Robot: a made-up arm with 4 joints. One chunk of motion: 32 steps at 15 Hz.
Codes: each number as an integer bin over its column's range. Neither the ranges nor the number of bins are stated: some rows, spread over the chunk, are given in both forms.
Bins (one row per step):
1: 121 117 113 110 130 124
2: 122 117 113 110 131 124
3: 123 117 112 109 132 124
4: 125 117 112 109 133 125
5: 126 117 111 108 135 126
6: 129 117 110 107 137 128
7: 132 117 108 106 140 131
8: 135 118 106 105 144 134
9: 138 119 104 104 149 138
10: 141 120 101 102 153 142
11: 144 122 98 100 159 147
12: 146 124 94 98 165 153
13: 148 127 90 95 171 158
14: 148 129 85 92 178 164
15: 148 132 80 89 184 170
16: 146 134 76 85 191 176
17: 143 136 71 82 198 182
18: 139 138 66 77 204 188
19: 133 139 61 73 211 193
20: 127 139 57 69 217 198
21: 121 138 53 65 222 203
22: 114 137 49 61 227 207
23: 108 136 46 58 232 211
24: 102 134 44 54 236 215
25: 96 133 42 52 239 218
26: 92 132 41 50 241 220
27: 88 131 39 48 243 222
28: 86 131 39 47 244 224
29: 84 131 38 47 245 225
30: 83 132 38 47 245 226
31: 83 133 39 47 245 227
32: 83 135 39 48 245 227
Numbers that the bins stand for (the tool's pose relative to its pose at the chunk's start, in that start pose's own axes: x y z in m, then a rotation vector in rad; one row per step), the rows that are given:
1: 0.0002 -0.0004 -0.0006 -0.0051 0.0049 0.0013
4: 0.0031 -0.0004 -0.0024 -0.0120 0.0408 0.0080
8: 0.0106 0.0002 -0.0129 -0.0394 0.1724 0.0691
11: 0.0173 0.0022 -0.0271 -0.0737 0.3518 0.1573
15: 0.0203 0.0073 -0.0588 -0.1492 0.6508 0.3133
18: 0.0136 0.0104 -0.0835 -0.2316 0.8900 0.4355
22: -0.0051 0.0098 -0.1135 -0.3414 1.1651 0.5644
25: -0.0185 0.0078 -0.1259 -0.4031 1.3086 0.6390
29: -0.0274 0.0068 -0.1329 -0.4375 1.3804 0.6865
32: -0.0282 0.0088 -0.1312 -0.4306 1.3804 0.7000
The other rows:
2: 0.0009 -0.0004 -0.0006 -0.0051 0.0169 0.0013
3: 0.0016 -0.0004 -0.0024 -0.0120 0.0288 0.0013
5: 0.0039 -0.0004 -0.0041 -0.0188 0.0647 0.0148
6: 0.0061 -0.0004 -0.0059 -0.0257 0.0886 0.0284
7: 0.0084 -0.0004 -0.0094 -0.0325 0.1245 0.0487
9: 0.0128 0.0007 -0.0165 -0.0463 0.2322 0.0962
10: 0.0151 0.0012 -0.0218 -0.0600 0.2800 0.1234
12: 0.0188 0.0032 -0.0341 -0.0875 0.4235 0.1980
13: 0.0203 0.0047 -0.0412 -0.1080 0.4953 0.2319
14: 0.0203 0.0058 -0.0500 -0.1286 0.5790 0.2726
16: 0.0188 0.0083 -0.0659 -0.1767 0.7345 0.3540
17: 0.0165 0.0093 -0.0747 -0.1973 0.8182 0.3947
19: 0.0091 0.0109 -0.0924 -0.2590 0.9737 0.4694
20: 0.0046 0.0109 -0.0994 -0.2865 1.0455 0.5033
21: 0.0002 0.0104 -0.1065 -0.3139 1.1053 0.5372
23: -0.0095 0.0093 -0.1188 -0.3620 1.2249 0.5915
24: -0.0140 0.0083 -0.1224 -0.3894 1.2727 0.6186
26: -0.0215 0.0073 -0.1276 -0.4169 1.3325 0.6525
27: -0.0244 0.0068 -0.1312 -0.4306 1.3565 0.6661
28: -0.0259 0.0068 -0.1312 -0.4375 1.3684 0.6797
30: -0.0282 0.0073 -0.1329 -0.4375 1.3804 0.6933
31: -0.0282 0.0078 -0.1312 -0.4375 1.3804 0.7000

